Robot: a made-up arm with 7 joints.
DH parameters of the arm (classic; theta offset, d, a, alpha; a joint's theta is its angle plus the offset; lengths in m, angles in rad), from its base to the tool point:
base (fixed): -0.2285 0 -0.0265 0
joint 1: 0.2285 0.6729 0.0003 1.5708
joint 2: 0 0.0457 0.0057 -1.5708
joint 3: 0 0.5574 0.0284 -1.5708
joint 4: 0 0.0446 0.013 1.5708
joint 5: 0 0.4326 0.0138 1.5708
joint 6: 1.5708 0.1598 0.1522 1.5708
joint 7: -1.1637 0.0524 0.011 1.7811
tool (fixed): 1.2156 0.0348 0 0
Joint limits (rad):
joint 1: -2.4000..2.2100
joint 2: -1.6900..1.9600
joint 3: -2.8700..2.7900
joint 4: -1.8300..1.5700
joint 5: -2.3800..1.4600
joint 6: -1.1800..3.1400
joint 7: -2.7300..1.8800
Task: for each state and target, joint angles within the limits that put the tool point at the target. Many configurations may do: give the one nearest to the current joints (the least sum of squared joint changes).
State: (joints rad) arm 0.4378 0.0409 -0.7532 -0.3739 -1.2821 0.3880 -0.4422
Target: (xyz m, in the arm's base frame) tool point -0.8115 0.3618 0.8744
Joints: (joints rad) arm -0.0713 0.8599 -0.7330 -1.0057 -1.3285 0.4177 -0.4799
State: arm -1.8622 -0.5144 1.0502 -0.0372 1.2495 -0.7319 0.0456
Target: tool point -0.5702 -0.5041 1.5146
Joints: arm -2.3995 -0.7800 1.0972 -0.3342 1.1647 -0.3529 0.1373
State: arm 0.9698 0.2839 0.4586 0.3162 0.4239 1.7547 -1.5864
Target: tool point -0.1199 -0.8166 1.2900
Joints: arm 1.1932 0.9444 0.3375 -0.0163 0.2754 1.7559 -1.6056
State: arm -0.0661 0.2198 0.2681 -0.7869 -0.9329 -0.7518 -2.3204
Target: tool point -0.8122 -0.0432 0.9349
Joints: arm -0.2622 0.5951 0.0692 -1.2208 -1.1506 -0.7422 -2.2939
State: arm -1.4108 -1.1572 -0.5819 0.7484 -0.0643 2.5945 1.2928
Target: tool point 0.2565 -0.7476 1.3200
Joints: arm -1.0557 -0.8388 -0.5934 0.4928 -0.2406 1.8143 1.3404
